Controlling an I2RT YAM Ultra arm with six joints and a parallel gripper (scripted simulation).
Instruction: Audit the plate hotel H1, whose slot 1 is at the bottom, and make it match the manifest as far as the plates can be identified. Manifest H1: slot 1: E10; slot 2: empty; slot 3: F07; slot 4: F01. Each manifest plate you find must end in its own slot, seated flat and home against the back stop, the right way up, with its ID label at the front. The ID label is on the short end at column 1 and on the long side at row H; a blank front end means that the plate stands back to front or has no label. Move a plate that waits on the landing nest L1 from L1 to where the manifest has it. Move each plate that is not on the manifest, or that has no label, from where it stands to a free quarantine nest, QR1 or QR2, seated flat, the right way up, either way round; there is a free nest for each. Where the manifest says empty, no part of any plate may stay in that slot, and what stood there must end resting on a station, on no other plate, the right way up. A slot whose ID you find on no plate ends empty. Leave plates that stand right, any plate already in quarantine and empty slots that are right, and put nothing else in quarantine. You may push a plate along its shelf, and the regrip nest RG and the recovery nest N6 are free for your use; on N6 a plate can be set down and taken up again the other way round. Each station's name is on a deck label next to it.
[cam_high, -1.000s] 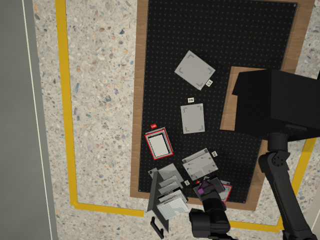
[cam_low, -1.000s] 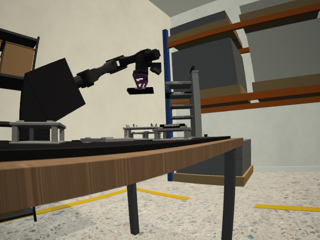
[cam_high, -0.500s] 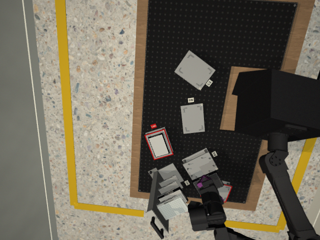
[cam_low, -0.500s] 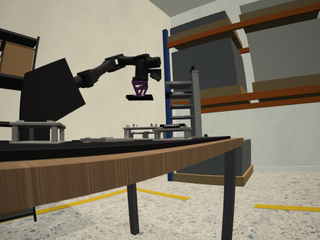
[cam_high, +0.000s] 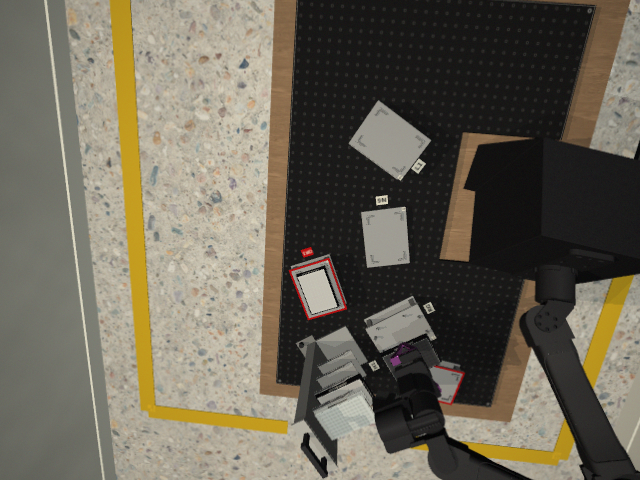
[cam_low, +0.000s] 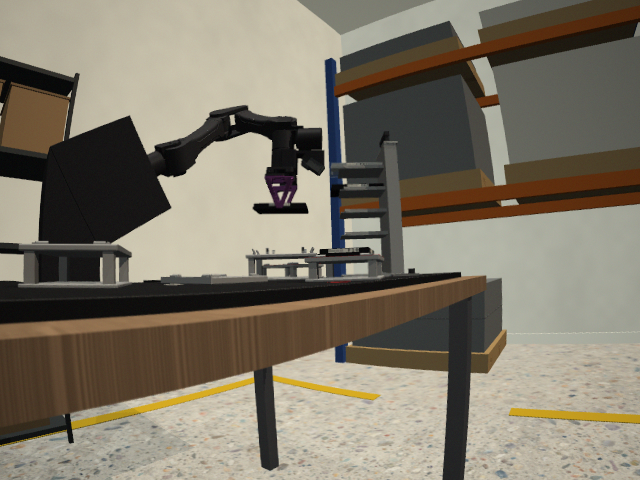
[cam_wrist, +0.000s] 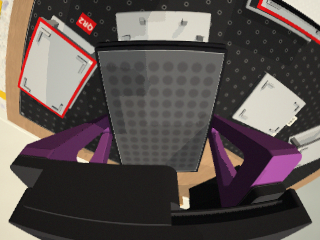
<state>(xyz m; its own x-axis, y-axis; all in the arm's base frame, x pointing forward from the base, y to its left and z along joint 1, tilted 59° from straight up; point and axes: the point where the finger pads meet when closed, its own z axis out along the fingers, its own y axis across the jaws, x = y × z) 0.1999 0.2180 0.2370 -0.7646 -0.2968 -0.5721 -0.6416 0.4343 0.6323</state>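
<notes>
My hand is 120 mm above the regrip nest RG. From my hand the other things lie so: quarantine nest QR2: 130 mm behind, 160 mm to the left, 140 mm below; H1 deck label: 40 mm ahead, 160 mm to the left, 180 mm below; white well plate: 140 mm ahead, 120 mm to the left, 90 mm above.
</notes>
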